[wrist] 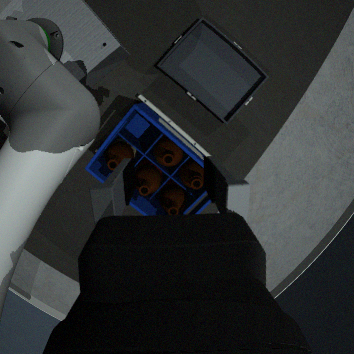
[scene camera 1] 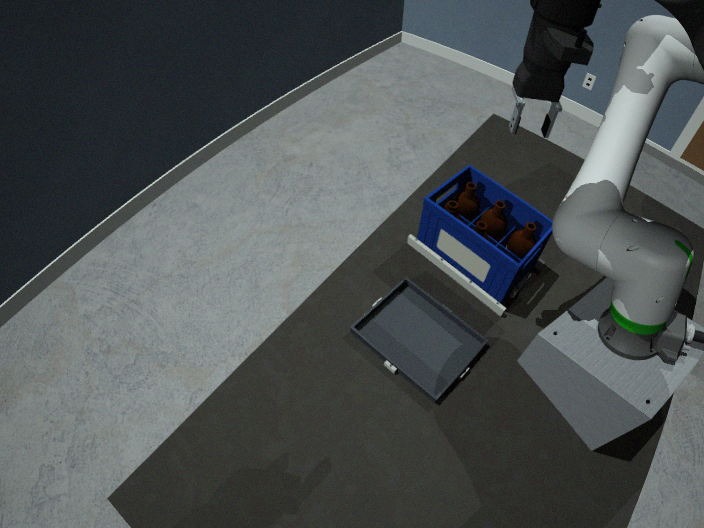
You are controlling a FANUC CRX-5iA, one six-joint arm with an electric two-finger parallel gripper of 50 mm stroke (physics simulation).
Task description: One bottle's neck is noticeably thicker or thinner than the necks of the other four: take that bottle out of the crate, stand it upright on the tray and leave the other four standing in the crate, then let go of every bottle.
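The wrist view shows the gripper together with a bottle, and scene camera 1 shows the bottle and the gripper as well. On the bottle, (wrist: 147,175) and (scene camera 1: 495,221) are the same spot. For the gripper, (scene camera 1: 556,107) is the same spot as (wrist: 110,188).
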